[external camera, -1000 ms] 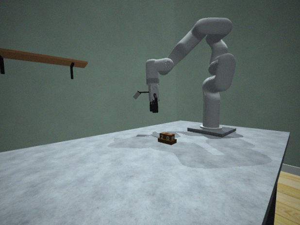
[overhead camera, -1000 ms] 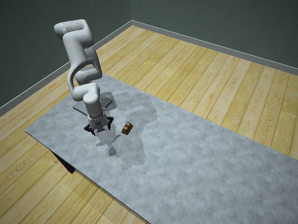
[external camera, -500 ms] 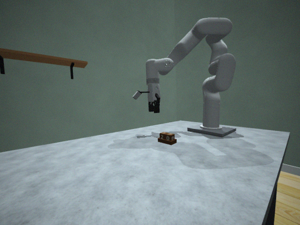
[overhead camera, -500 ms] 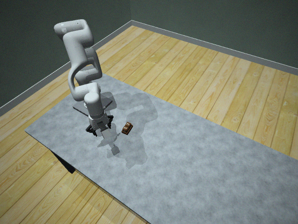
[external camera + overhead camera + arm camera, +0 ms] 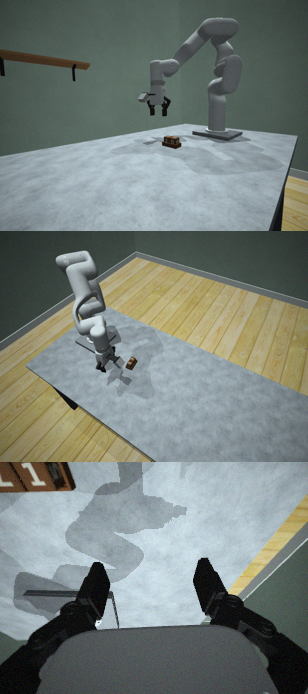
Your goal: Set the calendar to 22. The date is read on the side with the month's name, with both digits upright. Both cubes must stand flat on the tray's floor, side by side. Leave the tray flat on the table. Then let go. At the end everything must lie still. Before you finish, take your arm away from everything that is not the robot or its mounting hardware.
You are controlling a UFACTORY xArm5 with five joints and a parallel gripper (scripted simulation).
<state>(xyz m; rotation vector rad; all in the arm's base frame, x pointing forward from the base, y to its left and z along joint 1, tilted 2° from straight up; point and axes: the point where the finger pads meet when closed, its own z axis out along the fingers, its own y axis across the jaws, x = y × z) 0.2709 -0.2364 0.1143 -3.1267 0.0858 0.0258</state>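
My hand is 11 cm to the right of the date cube, 11 cm above it and 7 cm short of it. From my hand the other things lie so: brown calendar tray (13 cm to the left, 13 cm below, 7 cm ahead).
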